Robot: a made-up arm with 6 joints.
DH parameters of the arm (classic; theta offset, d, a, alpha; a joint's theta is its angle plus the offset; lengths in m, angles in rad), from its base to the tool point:
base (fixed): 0 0.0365 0 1.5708
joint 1: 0 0.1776 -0.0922 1.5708
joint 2: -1.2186 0 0.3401 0
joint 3: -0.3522 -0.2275 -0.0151 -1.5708
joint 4: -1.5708 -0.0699 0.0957 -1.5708
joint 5: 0 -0.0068 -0.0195 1.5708
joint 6: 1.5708 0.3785 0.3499 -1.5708
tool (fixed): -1.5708 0.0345 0 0
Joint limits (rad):
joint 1: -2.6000..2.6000
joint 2: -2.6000..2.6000
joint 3: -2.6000..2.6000
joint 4: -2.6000..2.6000
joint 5: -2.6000..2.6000
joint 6: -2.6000..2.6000
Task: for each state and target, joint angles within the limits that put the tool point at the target. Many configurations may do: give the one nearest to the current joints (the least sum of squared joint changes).
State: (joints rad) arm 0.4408 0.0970 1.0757 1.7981 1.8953 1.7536
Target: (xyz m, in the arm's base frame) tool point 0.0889 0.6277 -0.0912
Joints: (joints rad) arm 0.3104 -0.3297 0.7693 1.2688 2.2691 2.0992
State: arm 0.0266 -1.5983 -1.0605 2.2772 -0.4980 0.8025
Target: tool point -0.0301 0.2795 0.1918
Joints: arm -0.0504 -1.3653 -0.8580 2.2319 -0.7279 0.8332
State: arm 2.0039 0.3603 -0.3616 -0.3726 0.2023 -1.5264
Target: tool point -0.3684 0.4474 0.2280
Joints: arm 2.3410 0.2525 -0.4947 0.3040 -0.3696 -0.8977
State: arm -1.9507 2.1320 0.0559 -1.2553 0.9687 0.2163
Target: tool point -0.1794 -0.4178 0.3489
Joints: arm -1.7201 2.4205 0.0186 -1.2103 1.1039 0.1298
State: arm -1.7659 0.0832 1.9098 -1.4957 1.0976 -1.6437
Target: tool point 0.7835 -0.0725 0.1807
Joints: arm -2.2910 -0.4477 1.5145 -1.8848 0.7993 -1.9015
